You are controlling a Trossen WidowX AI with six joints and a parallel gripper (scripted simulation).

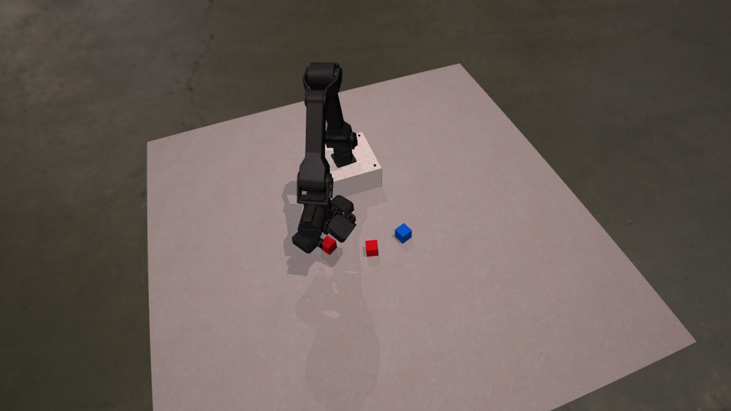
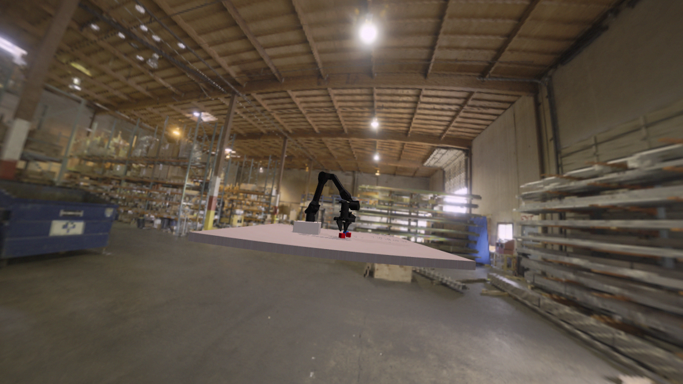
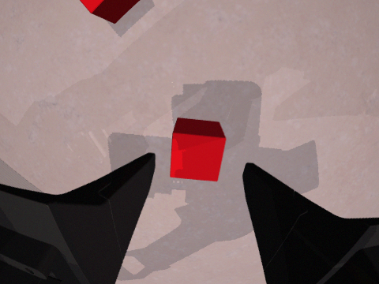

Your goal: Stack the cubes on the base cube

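Right now my gripper tip is 30 mm above the red cube. From my gripper tip the other things lie so: blue cube (210 mm to the left, 50 mm ahead, 30 mm below).
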